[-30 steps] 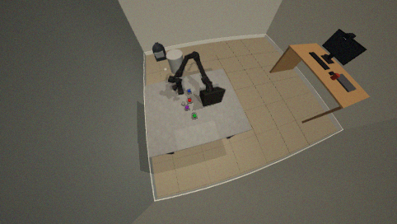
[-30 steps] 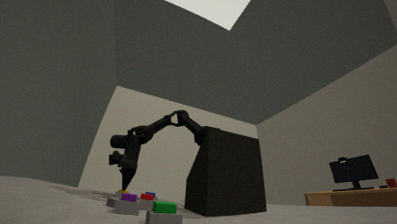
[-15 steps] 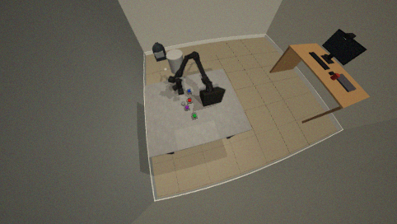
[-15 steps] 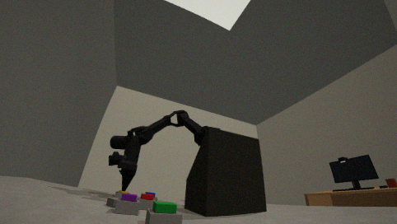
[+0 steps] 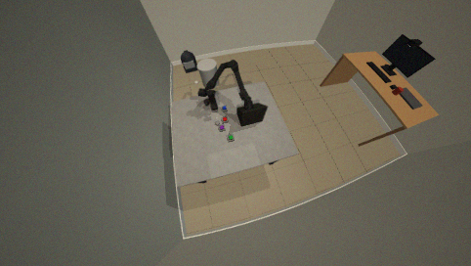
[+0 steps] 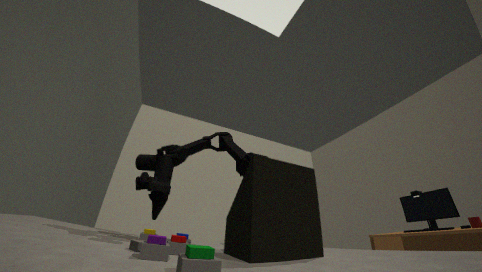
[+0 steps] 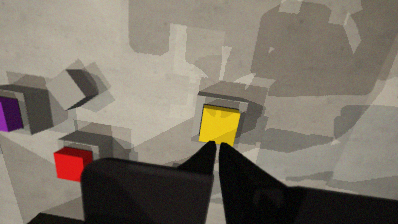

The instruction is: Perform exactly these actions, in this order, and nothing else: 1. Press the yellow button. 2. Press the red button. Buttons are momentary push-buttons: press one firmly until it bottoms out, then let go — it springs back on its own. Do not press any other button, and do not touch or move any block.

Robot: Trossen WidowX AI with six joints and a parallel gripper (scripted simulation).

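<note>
Right now the yellow button is 40 mm below my gripper tip. From my gripper tip the other things lie so: red button (150 mm to the left, 60 mm behind, 40 mm below); then grey block (160 mm to the left, 60 mm below, 20 mm ahead); then blue button (90 mm behind, 40 mm below, 30 mm to the left).
</note>
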